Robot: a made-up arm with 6 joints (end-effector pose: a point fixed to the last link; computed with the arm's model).
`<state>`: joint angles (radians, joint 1 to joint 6).
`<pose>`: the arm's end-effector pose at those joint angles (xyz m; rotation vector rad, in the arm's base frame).
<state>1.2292 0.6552 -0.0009 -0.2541 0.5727 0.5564</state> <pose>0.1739 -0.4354 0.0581 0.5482 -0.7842 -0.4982</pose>
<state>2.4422 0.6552 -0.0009 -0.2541 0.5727 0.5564</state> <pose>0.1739 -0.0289 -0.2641 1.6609 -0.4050 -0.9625</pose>
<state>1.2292 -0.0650 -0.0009 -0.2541 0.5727 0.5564</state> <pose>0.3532 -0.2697 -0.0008 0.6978 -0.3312 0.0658</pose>
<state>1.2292 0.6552 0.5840 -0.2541 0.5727 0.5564</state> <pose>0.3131 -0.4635 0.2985 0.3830 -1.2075 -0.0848</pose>
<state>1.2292 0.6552 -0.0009 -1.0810 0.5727 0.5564</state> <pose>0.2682 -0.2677 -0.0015 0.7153 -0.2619 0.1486</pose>
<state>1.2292 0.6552 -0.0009 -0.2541 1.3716 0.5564</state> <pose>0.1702 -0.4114 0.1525 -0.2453 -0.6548 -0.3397</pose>
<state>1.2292 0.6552 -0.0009 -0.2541 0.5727 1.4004</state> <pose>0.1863 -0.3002 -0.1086 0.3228 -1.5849 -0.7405</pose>
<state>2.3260 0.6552 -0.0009 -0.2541 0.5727 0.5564</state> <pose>0.1739 -0.0814 -0.2577 1.5558 -0.4526 -0.9220</pose>
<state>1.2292 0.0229 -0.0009 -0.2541 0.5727 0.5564</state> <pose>0.3388 -0.2959 0.0085 0.6829 -0.3879 -0.0026</pose>
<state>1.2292 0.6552 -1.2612 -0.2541 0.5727 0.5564</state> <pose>-0.2785 -0.1019 -0.0412 0.7850 0.2655 -1.2675</pose>
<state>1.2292 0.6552 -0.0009 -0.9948 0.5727 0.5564</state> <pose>0.2657 -0.2880 0.0057 0.7017 -0.3181 0.0817</pose>
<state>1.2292 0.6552 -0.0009 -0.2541 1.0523 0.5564</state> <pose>0.1680 -0.4294 0.1170 0.0693 -0.7153 -0.4077</pose>
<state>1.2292 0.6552 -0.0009 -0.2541 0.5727 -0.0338</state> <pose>0.2651 -0.5280 0.1383 0.6528 -0.2205 -0.3094</pose>
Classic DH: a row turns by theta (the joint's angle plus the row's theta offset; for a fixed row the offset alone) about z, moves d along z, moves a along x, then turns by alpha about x. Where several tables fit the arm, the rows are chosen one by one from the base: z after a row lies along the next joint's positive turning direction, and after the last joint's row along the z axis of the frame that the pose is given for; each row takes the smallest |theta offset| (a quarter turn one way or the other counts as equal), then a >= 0, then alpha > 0; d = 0 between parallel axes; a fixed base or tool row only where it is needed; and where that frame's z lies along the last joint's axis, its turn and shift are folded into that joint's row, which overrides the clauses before.
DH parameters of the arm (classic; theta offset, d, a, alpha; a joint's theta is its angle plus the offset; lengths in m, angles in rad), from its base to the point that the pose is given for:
base (fixed): 1.5708 0.19 0 1.5708
joint 1: 1.5708 0.03 0.04 -1.5708
joint 2: -1.5708 -0.13 0.04 -1.5708
joint 3: 0 0.11 0.03 1.5708
joint 4: 1.5708 0.34 0.01 -1.5708
joint 5: 0 -0.42 -0.11 1.5708
joint 6: 1.5708 0.11 0.08 1.5708
tool (fixed): 3.1416 0.25 0 0

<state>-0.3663 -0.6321 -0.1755 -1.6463 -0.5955 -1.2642</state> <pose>-0.3374 -0.4114 -0.0130 -1.0501 -2.5097 0.9899</pose>
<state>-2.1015 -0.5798 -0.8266 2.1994 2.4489 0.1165</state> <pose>0.0834 0.3312 -0.1368 0.5162 1.3093 0.3775</pose>
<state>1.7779 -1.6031 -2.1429 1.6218 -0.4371 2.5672</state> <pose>0.5223 -0.4131 0.0700 0.0952 -2.6174 -0.0747</pose>
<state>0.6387 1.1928 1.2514 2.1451 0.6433 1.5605</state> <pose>-0.0374 -0.4264 0.6979 -0.3195 1.3770 0.5182</pose>
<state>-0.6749 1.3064 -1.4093 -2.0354 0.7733 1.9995</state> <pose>-0.0891 -0.1827 -0.3666 0.1571 -1.4517 0.0716</pose>
